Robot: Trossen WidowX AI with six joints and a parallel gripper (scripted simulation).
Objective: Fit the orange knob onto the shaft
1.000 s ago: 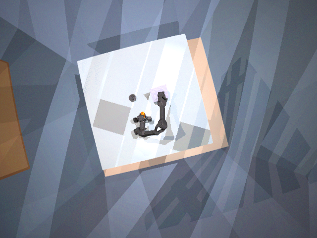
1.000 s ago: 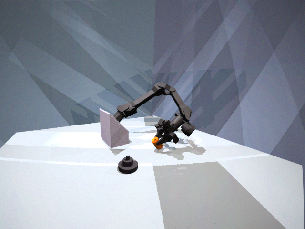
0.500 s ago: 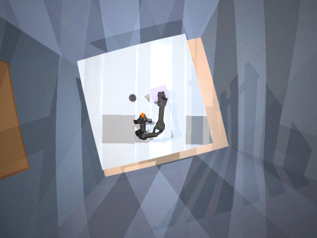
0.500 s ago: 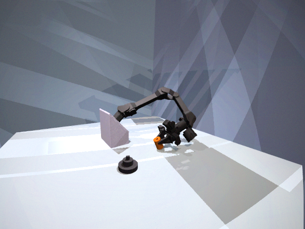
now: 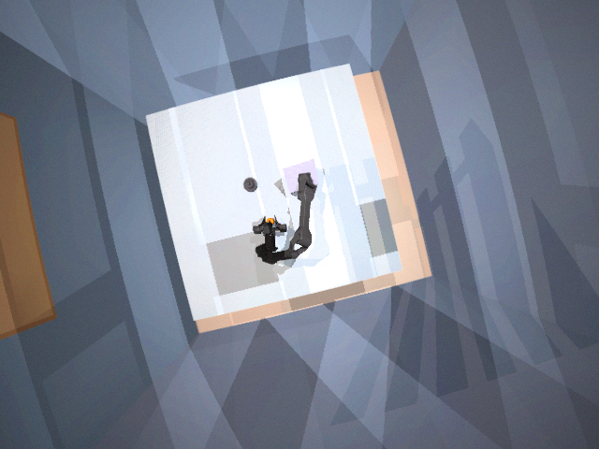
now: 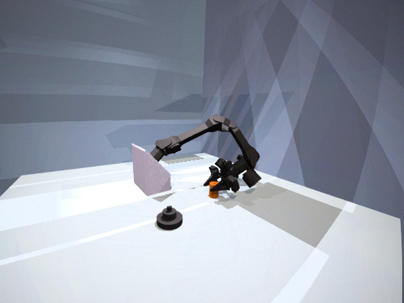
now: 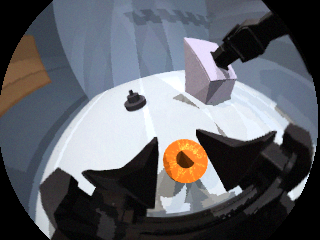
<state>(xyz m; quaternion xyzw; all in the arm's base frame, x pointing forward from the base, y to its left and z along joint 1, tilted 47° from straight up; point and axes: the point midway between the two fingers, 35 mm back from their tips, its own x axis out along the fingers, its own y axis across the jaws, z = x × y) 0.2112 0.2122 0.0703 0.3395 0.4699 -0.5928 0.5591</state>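
The orange knob is 30 mm to the left of my gripper tip and 10 mm below it. Round my gripper tip: dark round pedestal (90 mm ahead, 200 mm to the right, 10 mm below).
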